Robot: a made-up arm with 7 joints.
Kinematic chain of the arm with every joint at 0, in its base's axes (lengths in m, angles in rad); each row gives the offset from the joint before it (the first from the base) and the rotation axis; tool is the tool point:
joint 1: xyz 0 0 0.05 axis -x
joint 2: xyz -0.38 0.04 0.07 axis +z
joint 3: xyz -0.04 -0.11 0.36 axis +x
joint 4: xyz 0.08 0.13 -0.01 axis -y
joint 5: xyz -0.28 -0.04 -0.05 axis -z
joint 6: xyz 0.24 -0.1 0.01 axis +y
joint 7: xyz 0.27 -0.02 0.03 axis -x
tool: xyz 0 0.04 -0.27
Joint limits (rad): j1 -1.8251..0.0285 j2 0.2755..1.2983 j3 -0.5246..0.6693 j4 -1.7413..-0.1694 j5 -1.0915..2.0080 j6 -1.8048..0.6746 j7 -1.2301..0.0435
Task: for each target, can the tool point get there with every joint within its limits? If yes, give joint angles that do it. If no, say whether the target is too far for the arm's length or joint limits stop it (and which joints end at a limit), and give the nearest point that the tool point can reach.
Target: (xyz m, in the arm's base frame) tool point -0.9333 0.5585 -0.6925
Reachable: no: joint limits stop it (at a limit: joint 1, joint 3, joint 4, joint 7) | nearest point -0.7310 0.0375 -0.4883 | short by 0.595 m
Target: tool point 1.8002 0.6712 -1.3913
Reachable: no: too far | nearest point 0.1979 -0.2866 -0.5203 | short by 2.060 m
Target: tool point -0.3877 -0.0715 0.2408
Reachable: yes | joints -1.4462 0.8478 -0.3544 -0.8515 -0.2363 -0.2252 -0.7918
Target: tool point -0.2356 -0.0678 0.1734
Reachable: yes | joints -0.5771 1.0965 -0.3108 -1.0240 0.3267 0.1384 -1.0608
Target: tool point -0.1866 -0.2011 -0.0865
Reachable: yes | joints -1.4801 0.9882 0.2870 -1.4612 0.7801 -0.2330 -0.7479
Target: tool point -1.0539 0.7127 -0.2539
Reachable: no: joint limits stop it (at a limit: joint 1, joint 4, joint 5, joint 7) | nearest point -0.6729 0.3380 0.1159 | short by 0.650 m
